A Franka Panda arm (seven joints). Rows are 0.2 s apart.
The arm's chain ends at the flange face. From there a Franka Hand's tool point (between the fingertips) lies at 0.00 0.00 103.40 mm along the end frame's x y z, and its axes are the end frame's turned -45 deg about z.
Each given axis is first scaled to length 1.
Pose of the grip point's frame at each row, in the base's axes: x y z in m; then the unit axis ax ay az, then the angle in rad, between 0 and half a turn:
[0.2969 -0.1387 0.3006 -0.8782 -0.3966 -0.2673 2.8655]
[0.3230 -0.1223 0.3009 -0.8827 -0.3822 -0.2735 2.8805]
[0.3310 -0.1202 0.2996 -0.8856 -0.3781 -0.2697 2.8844]
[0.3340 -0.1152 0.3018 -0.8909 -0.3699 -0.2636 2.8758]
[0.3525 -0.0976 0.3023 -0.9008 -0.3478 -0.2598 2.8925]
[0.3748 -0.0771 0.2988 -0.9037 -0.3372 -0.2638 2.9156]
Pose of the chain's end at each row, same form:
[0.2605 -0.1850 0.3856 -0.9799 -0.0309 -0.1972 2.6806]
[0.2841 -0.1671 0.3856 -0.9784 -0.0156 -0.2059 2.6897]
[0.2924 -0.1642 0.3848 -0.9791 -0.0106 -0.2031 2.6962]
[0.2963 -0.1592 0.3875 -0.9807 -0.0008 -0.1956 2.6930]
[0.3137 -0.1390 0.3888 -0.9805 0.0238 -0.1951 2.7114]
[0.3339 -0.1162 0.3854 -0.9785 0.0348 -0.2033 2.7297]

